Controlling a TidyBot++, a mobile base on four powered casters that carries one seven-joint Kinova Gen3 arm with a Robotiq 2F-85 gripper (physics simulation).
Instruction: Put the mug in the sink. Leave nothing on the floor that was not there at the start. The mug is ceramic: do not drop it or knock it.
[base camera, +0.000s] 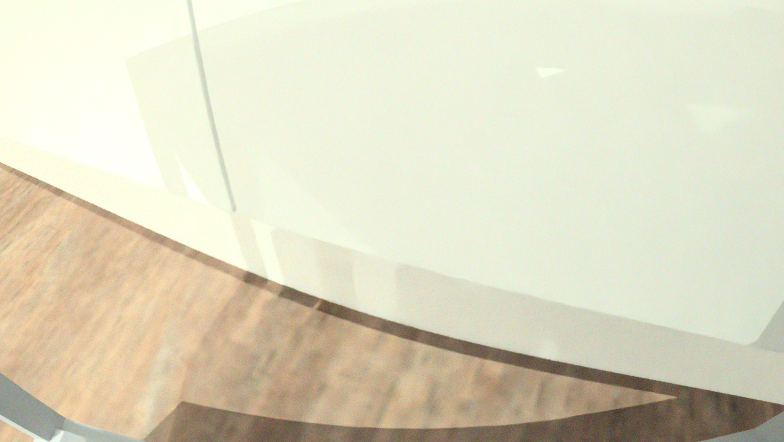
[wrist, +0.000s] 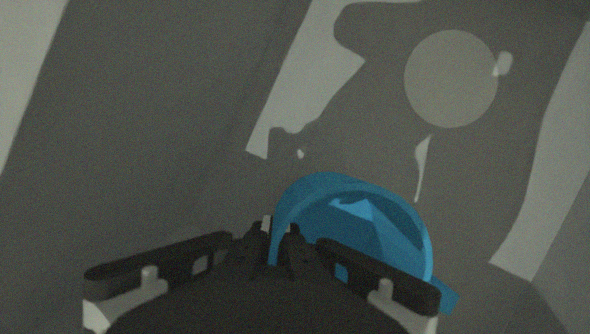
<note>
In view: my gripper (wrist: 275, 228), a blue mug (wrist: 366, 217) and a sink counter (base camera: 591, 189).
The sink counter is seen too in the wrist view (wrist: 132, 132). The base camera view misses the blue mug: it is out of frame.
</note>
